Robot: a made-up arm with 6 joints.
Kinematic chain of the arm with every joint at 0, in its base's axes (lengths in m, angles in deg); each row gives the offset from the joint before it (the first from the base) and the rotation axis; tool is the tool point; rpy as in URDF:
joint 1: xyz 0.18 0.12 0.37 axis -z
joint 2: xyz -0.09 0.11 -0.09 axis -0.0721 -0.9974 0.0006
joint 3: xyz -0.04 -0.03 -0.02 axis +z
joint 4: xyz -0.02 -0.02 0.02 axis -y
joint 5: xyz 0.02 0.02 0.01 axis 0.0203 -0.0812 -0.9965
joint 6: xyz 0.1 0.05 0 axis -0.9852 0.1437 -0.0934
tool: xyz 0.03 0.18 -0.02 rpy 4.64 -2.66 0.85
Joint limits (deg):
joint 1: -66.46..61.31
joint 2: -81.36..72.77
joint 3: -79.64..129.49
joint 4: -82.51..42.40
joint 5: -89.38..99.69
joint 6: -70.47..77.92
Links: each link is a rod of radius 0.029 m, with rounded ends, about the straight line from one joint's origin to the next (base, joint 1, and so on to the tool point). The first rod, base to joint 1, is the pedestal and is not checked.
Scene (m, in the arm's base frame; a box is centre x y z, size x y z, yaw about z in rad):
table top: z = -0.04
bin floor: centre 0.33 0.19 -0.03 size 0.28 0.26 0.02 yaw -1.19
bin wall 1: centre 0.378 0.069 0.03 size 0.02 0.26 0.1 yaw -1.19
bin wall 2: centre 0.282 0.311 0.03 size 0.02 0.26 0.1 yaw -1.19
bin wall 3: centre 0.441 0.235 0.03 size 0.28 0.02 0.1 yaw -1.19
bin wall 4: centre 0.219 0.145 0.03 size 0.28 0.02 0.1 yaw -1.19
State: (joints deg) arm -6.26 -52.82 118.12 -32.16 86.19 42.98
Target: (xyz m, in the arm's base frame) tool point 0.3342 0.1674 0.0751
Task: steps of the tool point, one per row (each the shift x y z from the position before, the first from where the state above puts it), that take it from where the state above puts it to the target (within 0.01 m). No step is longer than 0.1 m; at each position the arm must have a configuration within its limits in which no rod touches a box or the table.
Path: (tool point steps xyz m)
1: 0.0269 -0.0397 -0.0426
2: 0.0414 -0.0251 -0.0208
3: 0.0442 -0.0092 0.0021
4: 0.0374 0.0025 0.0235
5: 0.0246 0.0069 0.0407
6: 0.0462 0.0134 0.0003
7: 0.0479 0.0002 0.0017
8: 0.0461 -0.0129 0.0031
9: 0.0406 -0.0251 0.0047
10: 0.0320 -0.0352 0.0063
11: 0.0209 -0.0426 0.0079
12: -0.0015 -0.0079 -0.0406
13: -0.0019 0.0006 -0.0337
14: 0.0034 0.0073 -0.0251

